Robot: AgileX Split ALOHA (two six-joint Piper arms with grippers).
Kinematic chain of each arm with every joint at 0, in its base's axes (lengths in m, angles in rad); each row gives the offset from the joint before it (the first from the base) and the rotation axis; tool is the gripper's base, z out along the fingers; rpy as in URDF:
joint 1: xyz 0 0 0.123 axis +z
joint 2: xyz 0 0 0 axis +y
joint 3: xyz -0.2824 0 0.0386 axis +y
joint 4: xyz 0.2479 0 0.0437 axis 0.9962 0 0.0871
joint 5: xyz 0 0 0 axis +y
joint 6: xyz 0.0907 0 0.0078 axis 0.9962 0 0.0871
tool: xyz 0 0 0 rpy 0 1.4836 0
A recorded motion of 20 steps. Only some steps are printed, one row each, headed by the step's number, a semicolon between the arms.
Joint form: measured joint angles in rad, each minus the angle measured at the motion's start. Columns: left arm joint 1, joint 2, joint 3, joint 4, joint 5, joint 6; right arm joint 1, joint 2, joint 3, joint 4, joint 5, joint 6.
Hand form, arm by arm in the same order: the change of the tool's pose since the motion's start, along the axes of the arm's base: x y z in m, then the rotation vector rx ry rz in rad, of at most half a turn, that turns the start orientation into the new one. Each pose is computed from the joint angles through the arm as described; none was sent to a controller.
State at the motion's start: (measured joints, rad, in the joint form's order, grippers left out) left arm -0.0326 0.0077 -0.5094 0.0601 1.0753 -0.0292; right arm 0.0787 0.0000 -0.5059 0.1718 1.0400 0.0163
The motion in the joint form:
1: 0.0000 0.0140 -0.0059 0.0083 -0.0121 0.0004; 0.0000 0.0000 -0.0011 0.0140 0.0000 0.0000
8: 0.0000 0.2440 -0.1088 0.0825 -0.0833 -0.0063; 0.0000 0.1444 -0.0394 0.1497 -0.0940 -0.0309
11: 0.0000 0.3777 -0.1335 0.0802 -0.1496 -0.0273; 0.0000 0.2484 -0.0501 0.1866 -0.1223 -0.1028
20: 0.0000 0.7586 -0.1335 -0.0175 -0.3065 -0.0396; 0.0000 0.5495 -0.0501 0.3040 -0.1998 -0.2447
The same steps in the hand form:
1: 0.0020 0.0006 0.0027 0.0076 -0.0042 0.0037; -0.0003 0.0011 0.0005 0.0117 -0.0002 0.0078
8: 0.0352 0.0049 0.0355 0.0719 0.0494 0.0368; 0.0216 0.0117 0.0203 0.1117 0.0161 0.0701
11: 0.0628 0.0033 0.0422 0.0577 0.0911 0.0364; 0.0401 0.0152 0.0238 0.0847 0.0645 0.1054
20: 0.1430 -0.0068 0.0151 -0.0338 0.3186 0.0040; 0.0966 0.0253 0.0129 0.0867 0.2538 0.1702

